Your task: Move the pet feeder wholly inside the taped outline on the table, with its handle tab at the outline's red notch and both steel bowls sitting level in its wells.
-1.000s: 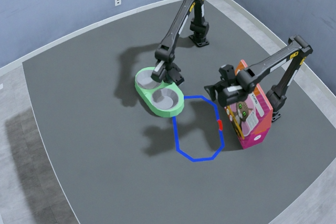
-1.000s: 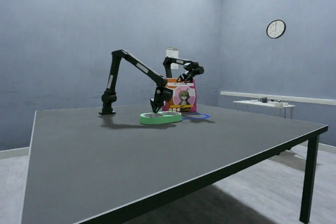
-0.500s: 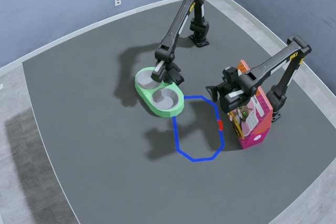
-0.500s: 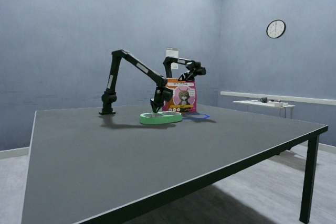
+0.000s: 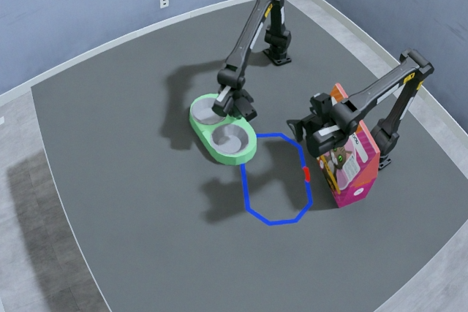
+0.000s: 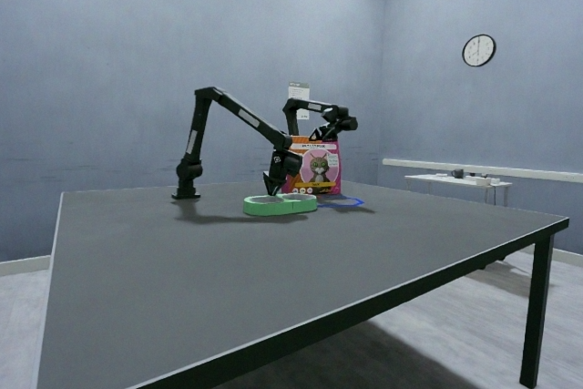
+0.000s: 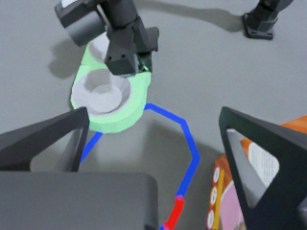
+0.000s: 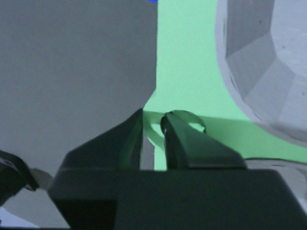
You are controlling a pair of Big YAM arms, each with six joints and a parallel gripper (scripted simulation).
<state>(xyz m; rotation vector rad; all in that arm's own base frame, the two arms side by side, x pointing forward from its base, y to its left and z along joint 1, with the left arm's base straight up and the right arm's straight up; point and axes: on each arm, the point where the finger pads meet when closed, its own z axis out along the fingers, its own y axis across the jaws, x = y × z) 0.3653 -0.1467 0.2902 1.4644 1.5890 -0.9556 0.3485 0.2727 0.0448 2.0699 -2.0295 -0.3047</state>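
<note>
Now: right hand 4 cm short of the blue taped outline, 27 cm to the right of it and 4 cm above it. Round my right hand: orange cat food bag 17 cm behind, 38 cm to the left, 10 cm above; then green pet feeder 8 cm ahead, 1 cm to the right, 3 cm below.
</note>
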